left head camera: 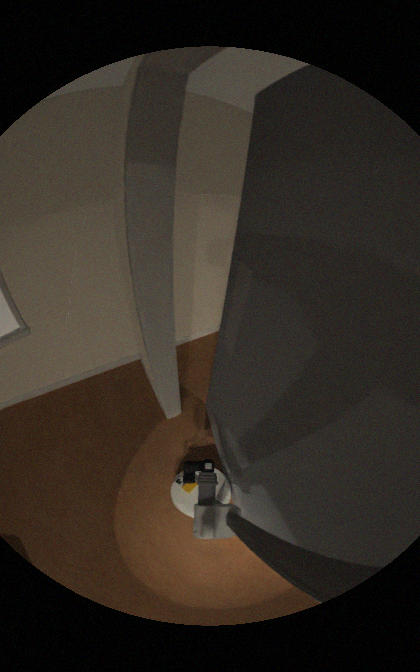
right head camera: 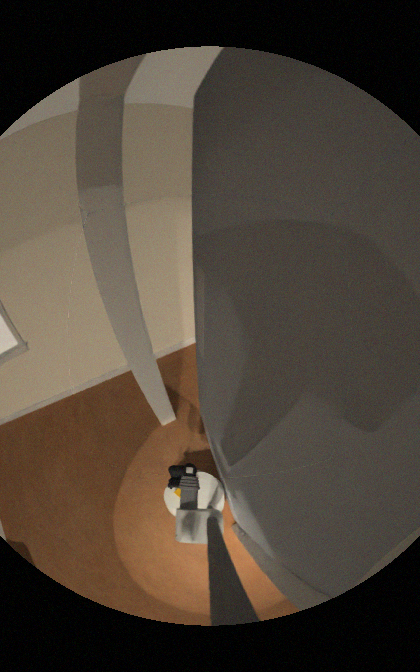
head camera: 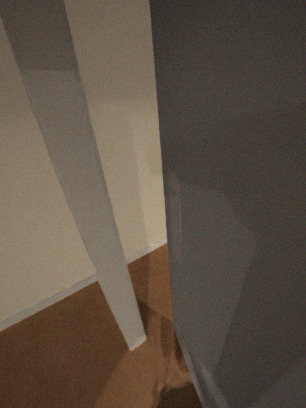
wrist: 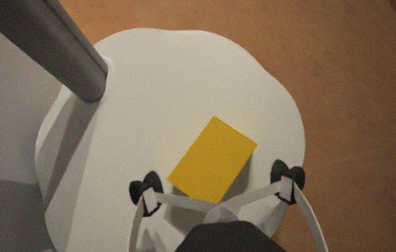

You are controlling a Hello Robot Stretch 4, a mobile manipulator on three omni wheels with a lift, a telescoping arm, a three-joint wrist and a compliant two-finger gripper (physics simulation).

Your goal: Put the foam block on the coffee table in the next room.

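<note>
The foam block [wrist: 214, 159] [left head camera: 189, 487] [right head camera: 177, 492] is a yellow rectangular piece lying on a round white surface [wrist: 165, 65] [left head camera: 185, 502] [right head camera: 207, 482]. My gripper [wrist: 215, 180] is open in the wrist view, with one dark fingertip on each side of the block's near end. It holds nothing and appears to be above the block; the exact height is hard to tell. In both head side views the wrist and arm hide part of the block and of the white surface. The coffee table does not show in these views.
A large dark grey panel [head camera: 235, 150] [left head camera: 325, 250] [right head camera: 310, 260] stands close on the right, beside the white surface. A grey upright post [head camera: 85, 165] [left head camera: 152, 240] [right head camera: 107, 240] stands ahead on the brown floor [head camera: 60, 350], before a beige wall [head camera: 30, 215].
</note>
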